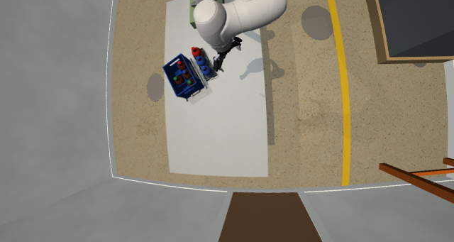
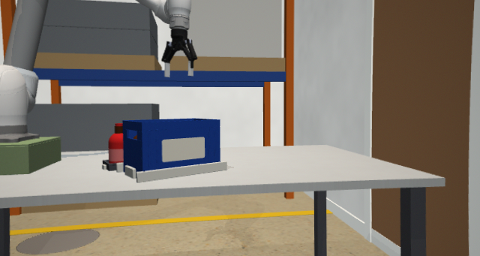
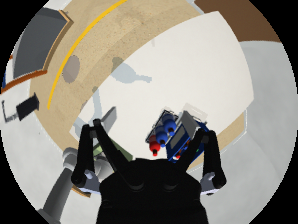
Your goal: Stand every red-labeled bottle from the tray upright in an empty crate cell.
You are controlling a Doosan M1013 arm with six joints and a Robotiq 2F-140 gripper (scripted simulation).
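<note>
Right now my hand is 31 cm to the left of the red-labeled bottle, 28 cm above it and 20 cm past it. From my hand the other things lie so: blue crate (42 cm to the right, 28 cm below).
</note>
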